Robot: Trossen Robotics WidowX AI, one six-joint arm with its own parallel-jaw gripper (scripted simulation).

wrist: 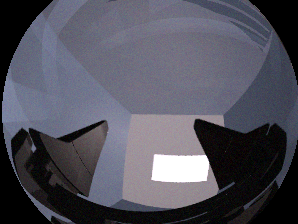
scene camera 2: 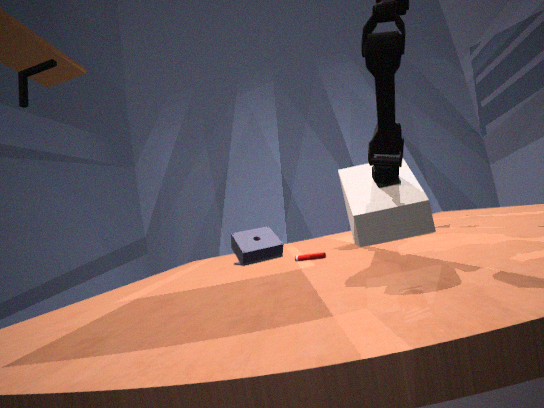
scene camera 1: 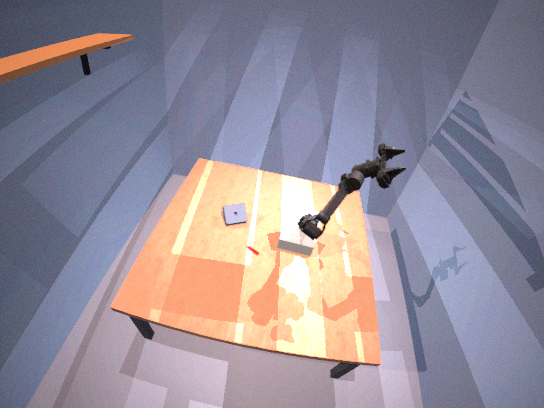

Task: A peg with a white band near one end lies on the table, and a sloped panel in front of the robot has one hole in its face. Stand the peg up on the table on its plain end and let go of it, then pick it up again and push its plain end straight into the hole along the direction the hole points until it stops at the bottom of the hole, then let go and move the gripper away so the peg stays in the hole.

my gripper: wrist; scene camera 1; not seen in scene camera 2 (out of frame)
same spot on my gripper: (wrist: 231,154) = (scene camera 1: 391,154)
